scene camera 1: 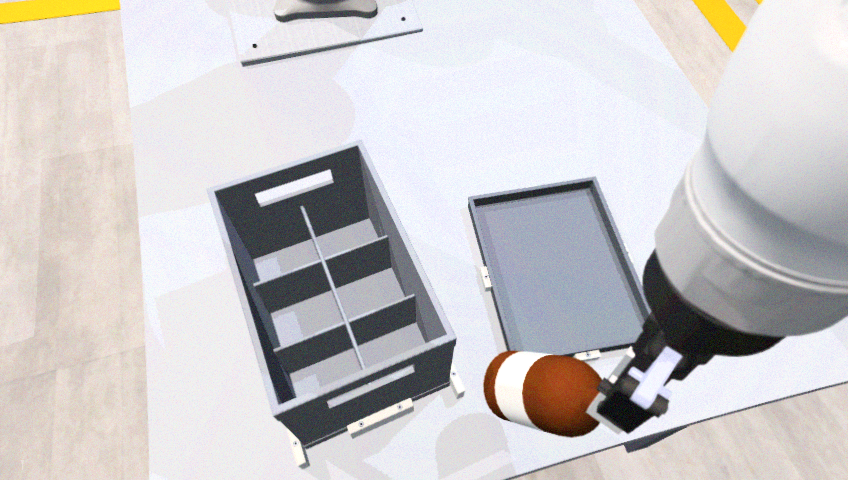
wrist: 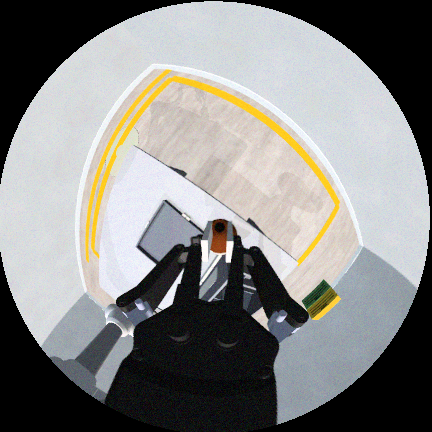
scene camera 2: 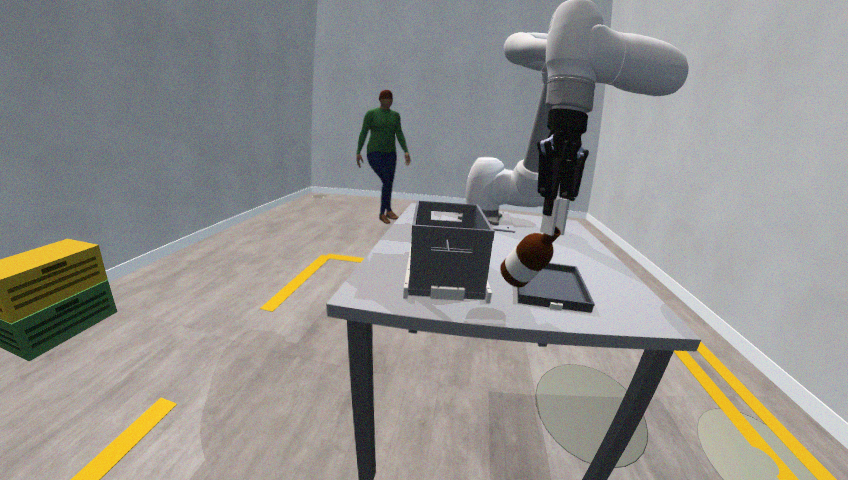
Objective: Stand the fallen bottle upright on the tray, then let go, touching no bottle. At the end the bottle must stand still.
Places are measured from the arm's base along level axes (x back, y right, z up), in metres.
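Pixels of known places: gripper, fingertip midpoint: [wrist: 219, 228] [scene camera 2: 552, 233].
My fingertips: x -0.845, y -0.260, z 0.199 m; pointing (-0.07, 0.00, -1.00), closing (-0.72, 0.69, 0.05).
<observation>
Ahead of a thing's pixels: the offset from my fingertips to its top centre. "spot": to the spot under its first point.
The brown bottle with a white label [scene camera 1: 559, 392] [scene camera 2: 528, 260] [wrist: 220, 244] is tilted, its neck up and its base down to the left in scene camera 2. My gripper [scene camera 1: 609, 397] [scene camera 2: 554, 223] [wrist: 219, 228] is shut on its neck, and the bottle hangs above the table. The tray @(spot: dz -0.208, dx +0.223, dy -0.040 m) [scene camera 1: 553, 273] [scene camera 2: 559, 286] [wrist: 167, 227] lies flat on the table. In scene camera 1 the bottle shows beside the tray's near left corner. The neck is mostly hidden by the fingers in scene camera 1. No other bottle shows.
A dark divided crate @(dz -0.037, dx +0.187, dy +0.252 m) [scene camera 1: 436, 361] [scene camera 2: 440, 273] stands left of the tray, its compartments without bottles. Small pale brackets sit around the crate and tray. A person in green [scene camera 2: 383, 133] is behind the table. A yellow box [scene camera 2: 53, 276] rests on a green box [scene camera 2: 65, 324] at the left.
</observation>
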